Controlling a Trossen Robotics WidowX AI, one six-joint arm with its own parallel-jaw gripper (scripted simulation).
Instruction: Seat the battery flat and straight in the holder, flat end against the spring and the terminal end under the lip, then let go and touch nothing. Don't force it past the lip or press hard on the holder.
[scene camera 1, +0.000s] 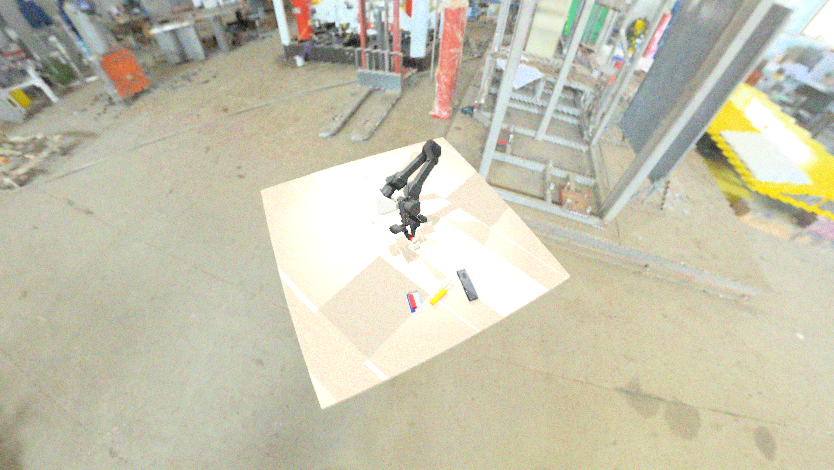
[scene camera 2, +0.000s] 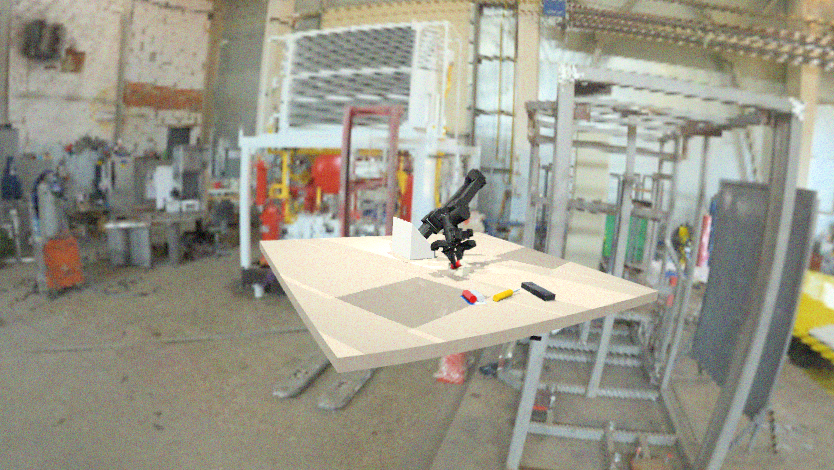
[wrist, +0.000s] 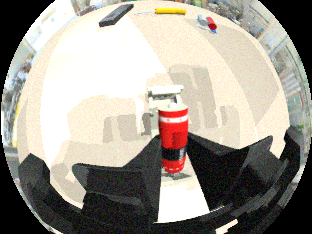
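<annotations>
Battery (wrist: 172, 119), 7 cm from the lens. My gripper (wrist: 172, 137), 10 cm from the lens.
</annotations>
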